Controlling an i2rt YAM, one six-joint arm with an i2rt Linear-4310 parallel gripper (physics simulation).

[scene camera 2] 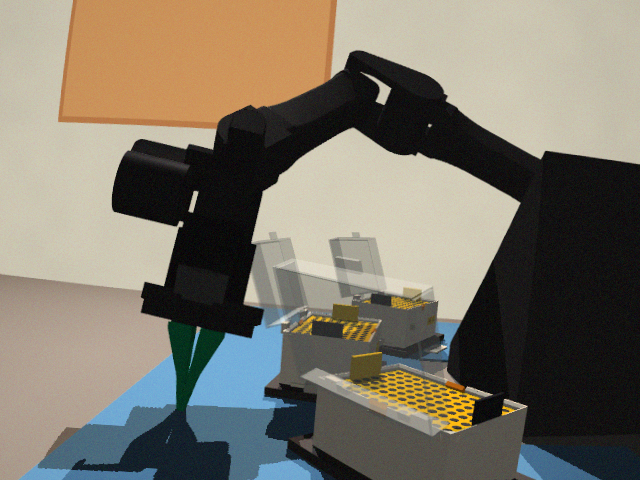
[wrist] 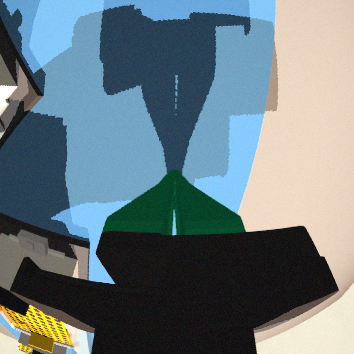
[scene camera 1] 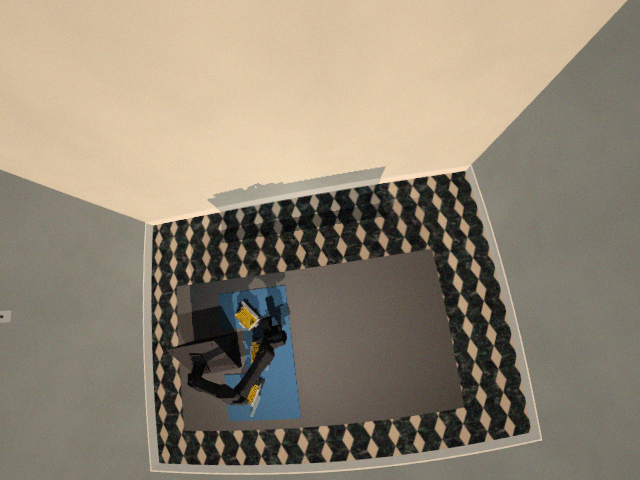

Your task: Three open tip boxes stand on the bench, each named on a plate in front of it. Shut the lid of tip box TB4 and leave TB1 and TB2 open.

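Pixels of known places: gripper, fingertip midpoint: (scene camera 2: 180, 410) (wrist: 173, 177) (scene camera 1: 280, 326); arm's base, origin of the base link: (scene camera 2: 631, 288) (scene camera 1: 200, 362).
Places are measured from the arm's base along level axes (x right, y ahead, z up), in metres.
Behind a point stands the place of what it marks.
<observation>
The near tip box (scene camera 2: 485, 444) {x -0.294, y 0.214, z -0.079 m} (scene camera 1: 245, 316) has a yellow rack; its clear lid (scene camera 2: 356, 279) {x -0.318, y 0.302, z 0.020 m} is open and leans outward. The middle tip box (scene camera 2: 330, 356) (scene camera 1: 254, 351) {x -0.056, y 0.307, z -0.067 m} (wrist: 37, 320) {x -0.048, y 0.342, z -0.067 m} is partly covered by the arm in scene camera 1; its lid (scene camera 2: 276, 273) {x -0.273, y 0.356, z 0.013 m} stands up. The far tip box (scene camera 2: 408, 325) (scene camera 1: 253, 394) also has its lid (scene camera 2: 361, 266) (scene camera 1: 255, 406) up. The name plates are not readable, so I cannot tell which box is TB4. My green-fingered gripper (scene camera 2: 180, 405) {x -0.192, y 0.448, z -0.124 m} (wrist: 173, 177) {x -0.192, y 0.448, z -0.124 m} is shut and empty, tips at or just above the mat, on the boxes' lid side.
The blue mat (scene camera 1: 281, 397) {x 0.223, y 0.446, z -0.123 m} (scene camera 2: 124, 392) {x -0.165, y 0.516, z -0.127 m} (wrist: 225, 195) {x -0.184, y 0.493, z -0.124 m} lies under the boxes on the grey-brown bench (scene camera 1: 372, 335) {x -0.122, y 0.994, z -0.127 m}. The boxes stand on dark bases. The black arm reaches over the boxes from its large dark mount (scene camera 2: 578, 310) {x -0.146, y 0.114, z -0.010 m}. A corner of the near box's base shows at the wrist view's left edge.
</observation>
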